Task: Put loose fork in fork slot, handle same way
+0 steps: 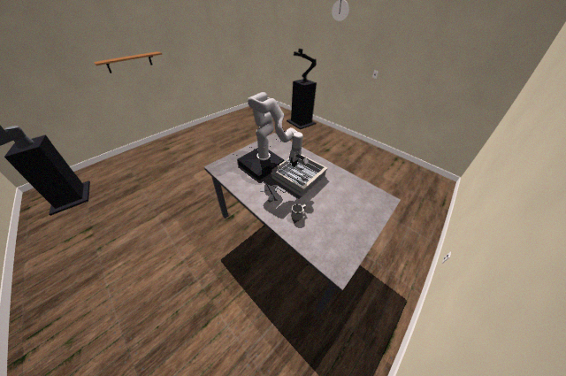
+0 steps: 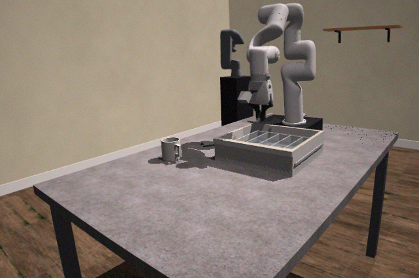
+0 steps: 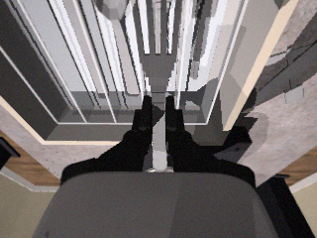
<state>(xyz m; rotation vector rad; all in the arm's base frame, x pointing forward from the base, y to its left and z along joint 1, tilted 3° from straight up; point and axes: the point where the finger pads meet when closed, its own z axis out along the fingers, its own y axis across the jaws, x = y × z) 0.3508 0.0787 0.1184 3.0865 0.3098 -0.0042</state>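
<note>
My hand is 12 cm above the cutlery tray and 6 cm to the right of it. From my hand the other things lie so: pale mug (32 cm ahead, 22 cm to the right, 13 cm below).
</note>
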